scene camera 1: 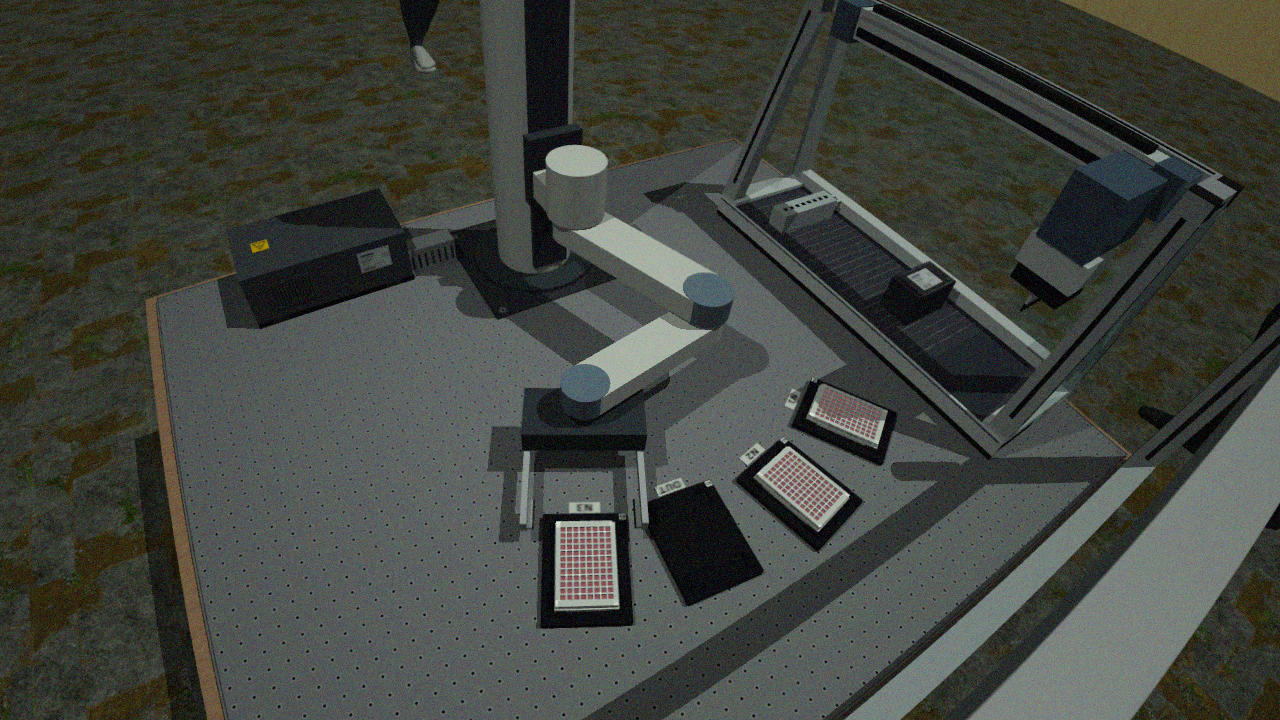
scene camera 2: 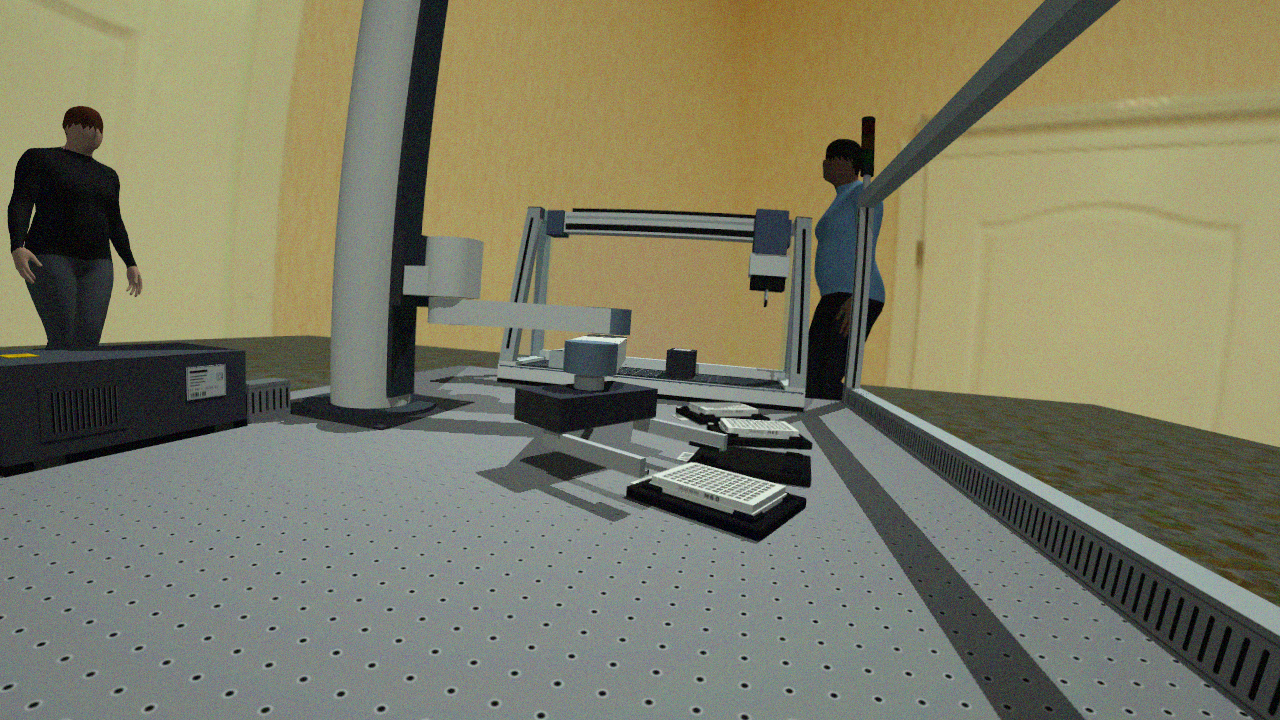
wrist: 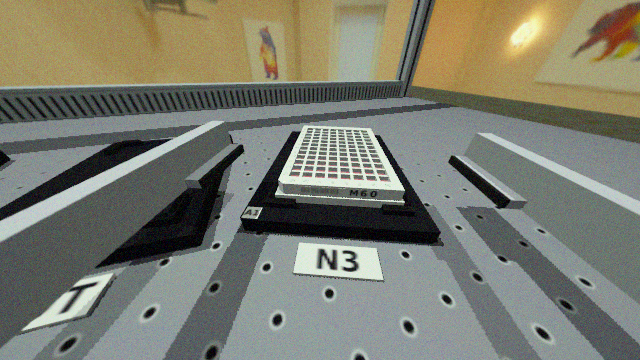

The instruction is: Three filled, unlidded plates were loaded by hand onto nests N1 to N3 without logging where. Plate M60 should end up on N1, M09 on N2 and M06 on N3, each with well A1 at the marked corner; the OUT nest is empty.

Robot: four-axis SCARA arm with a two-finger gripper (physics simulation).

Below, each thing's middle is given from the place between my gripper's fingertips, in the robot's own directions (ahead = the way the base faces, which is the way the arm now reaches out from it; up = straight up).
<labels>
Now: hand 40 mm short of the nest N3 [scene camera 1: 584,618], 20 mm to the left of it and 40 mm above it. From my hand the other things lie so: OUT nest [scene camera 1: 695,536] (80 mm ahead, 150 mm to the left, 40 mm below); then nest N1 [scene camera 1: 828,436] (30 mm ahead, 500 mm to the left, 40 mm below); then nest N2 [scene camera 1: 763,496] (100 mm ahead, 330 mm to the left, 40 mm below).
</labels>
